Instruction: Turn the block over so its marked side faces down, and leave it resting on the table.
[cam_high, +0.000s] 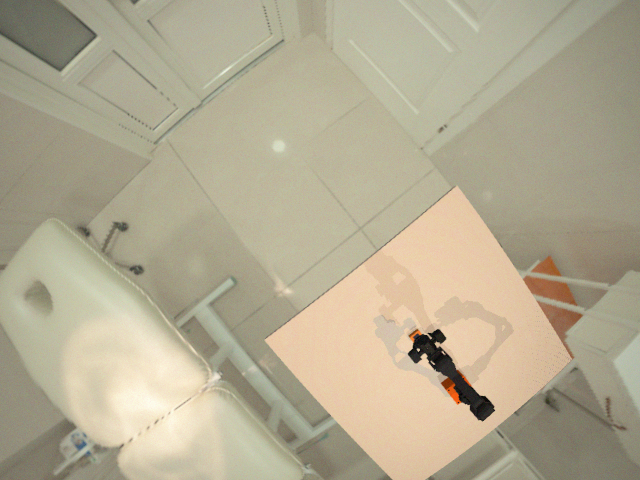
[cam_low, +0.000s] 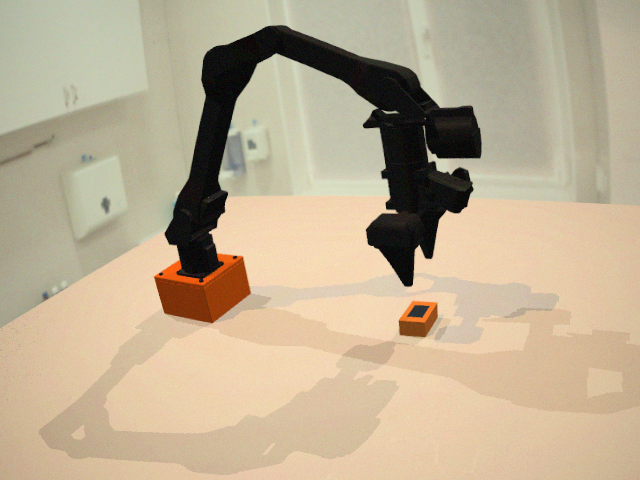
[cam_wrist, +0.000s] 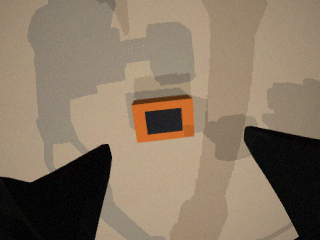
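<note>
The block lies 70 mm below my gripper tip, 10 mm to the left of it and 10 mm behind it.
</note>
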